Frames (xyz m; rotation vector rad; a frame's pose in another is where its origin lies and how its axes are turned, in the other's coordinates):
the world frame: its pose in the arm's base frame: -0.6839 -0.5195 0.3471 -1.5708 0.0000 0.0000
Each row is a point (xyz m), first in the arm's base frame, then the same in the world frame.
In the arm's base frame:
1: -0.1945 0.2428 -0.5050
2: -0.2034 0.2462 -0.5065
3: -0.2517 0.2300 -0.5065
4: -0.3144 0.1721 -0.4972
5: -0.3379 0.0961 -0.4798
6: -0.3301 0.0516 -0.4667
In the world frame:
1: 0.4894 0.8521 0.7623
2: 0.4805 0.8536 0.7657
3: 0.4322 0.8536 0.7495
4: 0.3695 0.8443 0.6916
5: 0.3460 0.8269 0.6156
6: 0.3538 0.8138 0.5711

